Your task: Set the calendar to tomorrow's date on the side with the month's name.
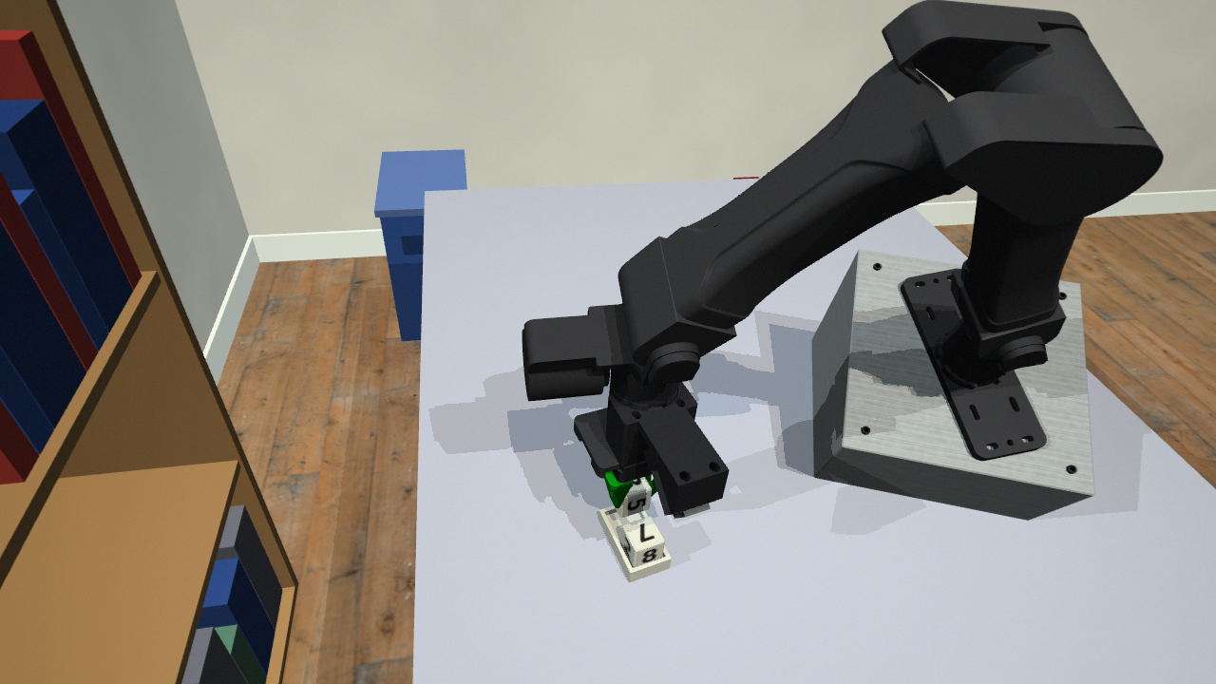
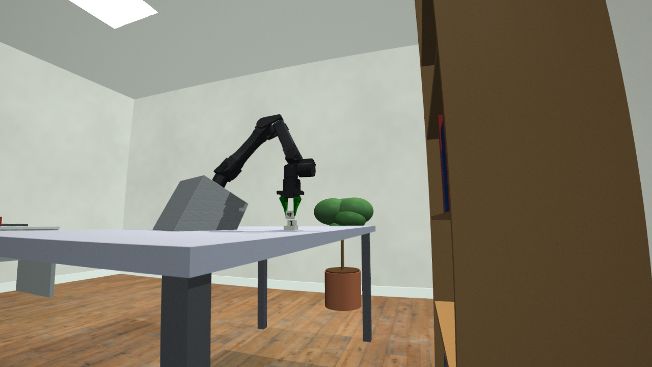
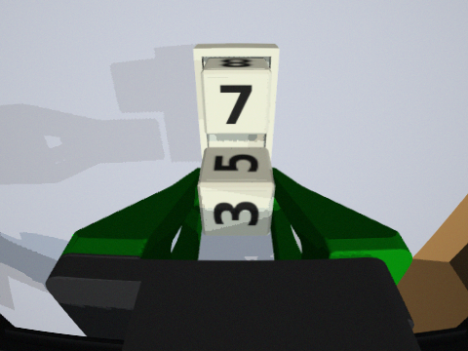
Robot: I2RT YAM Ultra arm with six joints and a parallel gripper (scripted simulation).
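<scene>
Now: the tray 1 cm to the left of my hand and 5 cm below it.
</scene>
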